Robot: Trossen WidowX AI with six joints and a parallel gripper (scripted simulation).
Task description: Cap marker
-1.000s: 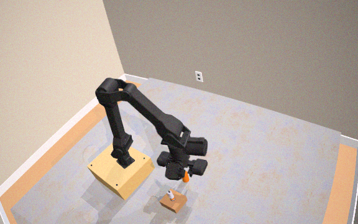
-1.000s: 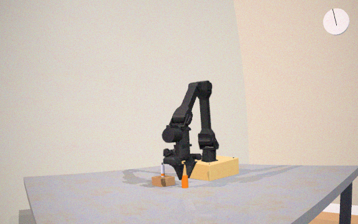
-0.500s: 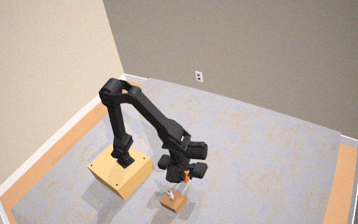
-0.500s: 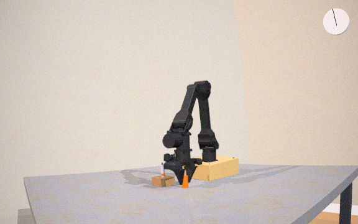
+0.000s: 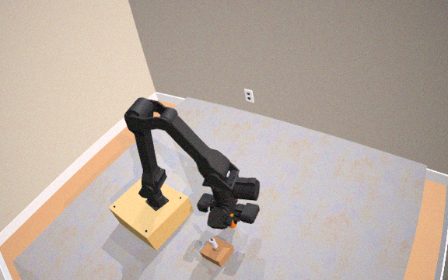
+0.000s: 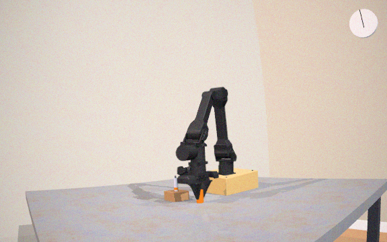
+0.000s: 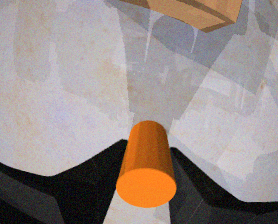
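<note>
The holder block lies 40 mm ahead of my gripper tip and 110 mm to the right of it. Also, from my gripper tip: orange cap: 10 mm above.
</note>
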